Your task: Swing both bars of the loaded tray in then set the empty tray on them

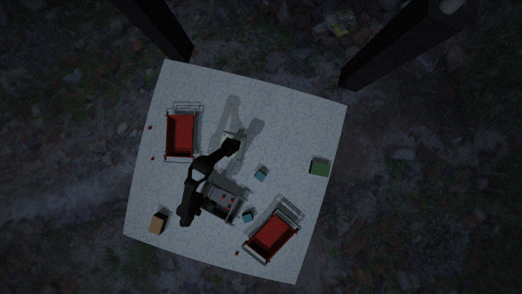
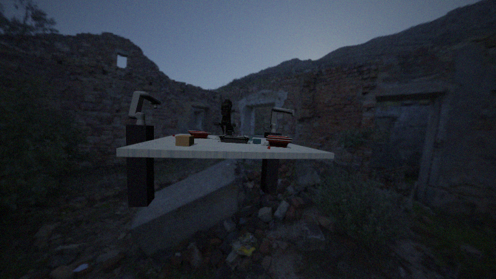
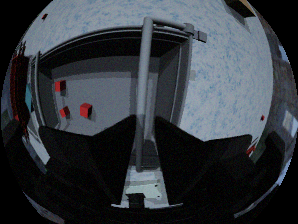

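My gripper tip is now 310 mm past the red plastic tray, 260 mm to the left of it and 20 mm above it. From my gripper tip the other things lie so: green block (340 mm behind, 650 mm to the left, 50 mm below); then tan block (300 mm ahead, 280 mm to the right, 40 mm below).
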